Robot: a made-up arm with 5 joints. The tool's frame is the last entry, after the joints. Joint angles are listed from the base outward. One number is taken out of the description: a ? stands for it. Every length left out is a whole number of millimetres.
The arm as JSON. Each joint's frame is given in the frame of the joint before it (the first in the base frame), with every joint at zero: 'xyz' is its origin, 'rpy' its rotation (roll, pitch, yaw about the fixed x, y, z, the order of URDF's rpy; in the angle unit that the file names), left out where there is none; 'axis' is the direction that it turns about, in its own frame. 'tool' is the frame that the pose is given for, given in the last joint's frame.
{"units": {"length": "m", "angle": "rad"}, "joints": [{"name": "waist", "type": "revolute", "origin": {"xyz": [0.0, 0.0, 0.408]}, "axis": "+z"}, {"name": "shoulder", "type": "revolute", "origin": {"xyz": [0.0, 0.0, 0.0], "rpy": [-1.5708, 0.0, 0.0]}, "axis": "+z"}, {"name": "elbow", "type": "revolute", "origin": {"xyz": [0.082, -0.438, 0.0]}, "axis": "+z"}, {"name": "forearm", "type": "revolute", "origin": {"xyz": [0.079, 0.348, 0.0]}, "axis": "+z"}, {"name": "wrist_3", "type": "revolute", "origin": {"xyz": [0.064, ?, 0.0], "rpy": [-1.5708, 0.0, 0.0]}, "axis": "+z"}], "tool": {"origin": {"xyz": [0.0, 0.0, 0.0], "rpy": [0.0, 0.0, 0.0]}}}
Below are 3 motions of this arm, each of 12 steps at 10 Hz.
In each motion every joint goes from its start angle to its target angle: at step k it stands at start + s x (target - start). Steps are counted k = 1, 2, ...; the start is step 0. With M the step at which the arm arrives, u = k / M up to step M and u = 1 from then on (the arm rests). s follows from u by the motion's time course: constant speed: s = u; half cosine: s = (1 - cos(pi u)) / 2; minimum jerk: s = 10 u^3 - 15 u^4 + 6 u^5.
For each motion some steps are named. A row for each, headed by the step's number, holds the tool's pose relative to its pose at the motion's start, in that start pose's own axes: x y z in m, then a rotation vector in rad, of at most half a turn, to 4 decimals.
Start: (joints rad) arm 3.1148 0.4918 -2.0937 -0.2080 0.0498
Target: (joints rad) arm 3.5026 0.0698 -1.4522 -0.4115 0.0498
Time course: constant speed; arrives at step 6
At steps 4, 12:
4: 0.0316 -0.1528 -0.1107 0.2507 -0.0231 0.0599
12: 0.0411 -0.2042 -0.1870 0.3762 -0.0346 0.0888

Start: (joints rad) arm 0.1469 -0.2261 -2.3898 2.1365 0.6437
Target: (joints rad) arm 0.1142 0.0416 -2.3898 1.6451 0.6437
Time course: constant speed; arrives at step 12
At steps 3, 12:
3: 0.0390 -0.0269 0.0272 0.0304 0.0471 0.0071
12: 0.1471 -0.0942 0.1236 0.1196 0.1899 0.0272

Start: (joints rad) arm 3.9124 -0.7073 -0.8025 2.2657 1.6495
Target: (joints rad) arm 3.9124 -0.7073 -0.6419 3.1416 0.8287
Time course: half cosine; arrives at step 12
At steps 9, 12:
9: 0.0039 0.0493 0.0521 -0.8690 -0.2420 -0.6536
12: 0.0046 0.0584 0.0536 -1.0059 -0.3465 -0.7444

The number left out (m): 0.081
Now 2 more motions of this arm.
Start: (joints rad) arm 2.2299 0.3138 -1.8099 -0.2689 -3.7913
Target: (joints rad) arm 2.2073 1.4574 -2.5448 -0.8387 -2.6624
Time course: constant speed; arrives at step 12
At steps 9, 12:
9: 0.3521 0.2496 0.1309 0.0444 -0.1175 0.8413
12: 0.4797 0.3406 0.0979 0.0373 -0.1673 1.1202

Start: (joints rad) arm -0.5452 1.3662 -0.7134 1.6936 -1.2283
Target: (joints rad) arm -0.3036 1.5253 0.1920 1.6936 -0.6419
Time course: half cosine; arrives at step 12
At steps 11, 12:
11: -0.0276 -0.1086 0.3211 0.8215 -0.6847 0.7612
12: -0.0289 -0.1134 0.3247 0.8342 -0.6995 0.7734

